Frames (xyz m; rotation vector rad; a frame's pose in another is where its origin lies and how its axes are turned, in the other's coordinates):
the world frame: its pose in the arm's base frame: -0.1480 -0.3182 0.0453 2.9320 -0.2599 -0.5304
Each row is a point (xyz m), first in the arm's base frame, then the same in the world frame.
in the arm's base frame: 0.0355 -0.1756 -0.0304
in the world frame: 0.1665 -0.1785 -0.0123
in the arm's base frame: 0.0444 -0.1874 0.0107
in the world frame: 0.1633 -0.1610 -0.0522
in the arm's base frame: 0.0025 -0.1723 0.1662
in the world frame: 0.0700 -0.1420 -0.1830
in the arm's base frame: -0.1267 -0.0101 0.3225
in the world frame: -0.1330 -0.2537 -0.3003
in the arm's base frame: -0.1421 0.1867 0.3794
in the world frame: -0.2047 -0.4330 -0.3704
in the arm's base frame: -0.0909 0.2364 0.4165
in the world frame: -0.1795 -0.4821 -0.4289
